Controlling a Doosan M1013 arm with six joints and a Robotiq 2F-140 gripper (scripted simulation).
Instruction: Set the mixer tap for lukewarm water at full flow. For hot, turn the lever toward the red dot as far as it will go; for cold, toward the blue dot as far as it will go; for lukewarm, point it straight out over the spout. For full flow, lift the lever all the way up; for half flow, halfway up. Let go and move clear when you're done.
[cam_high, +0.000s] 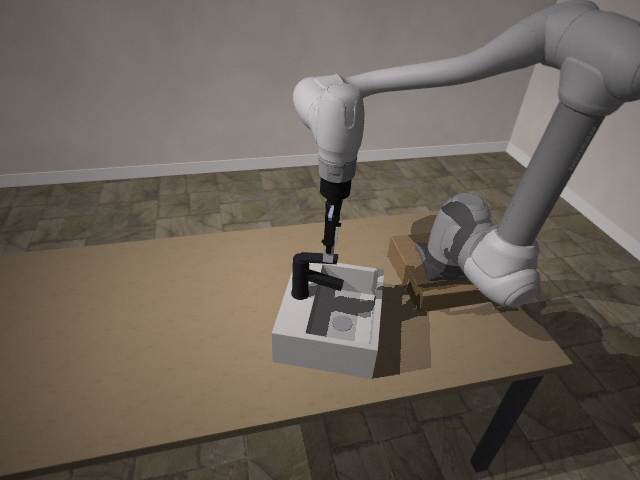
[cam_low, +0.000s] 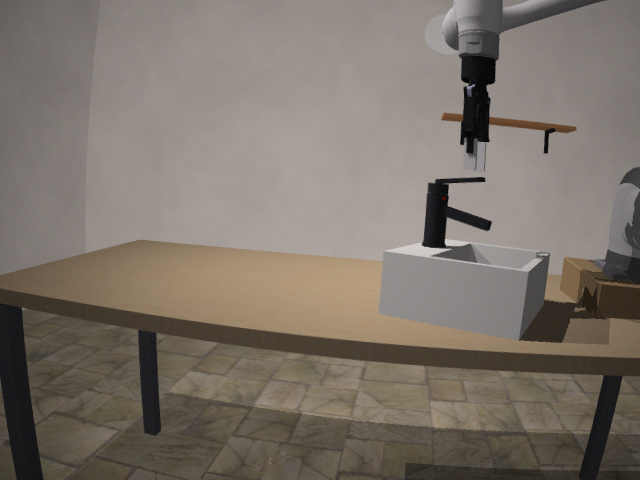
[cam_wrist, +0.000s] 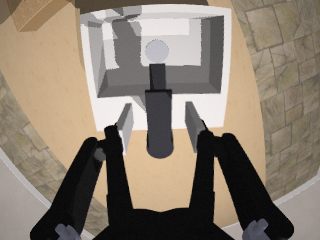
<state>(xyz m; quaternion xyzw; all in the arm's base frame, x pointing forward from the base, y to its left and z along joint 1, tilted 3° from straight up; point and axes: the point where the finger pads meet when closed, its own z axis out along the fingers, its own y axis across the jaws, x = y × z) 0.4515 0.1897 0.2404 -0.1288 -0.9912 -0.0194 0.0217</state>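
Now: the lever 3 cm ahead of my hand, 1 cm to the right of it and 5 cm below it. The rest, counted from my hand: white sink basin: 4 cm behind, 1 cm to the left, 29 cm below; then black mixer tap: 5 cm ahead, 1 cm to the right, 10 cm below.
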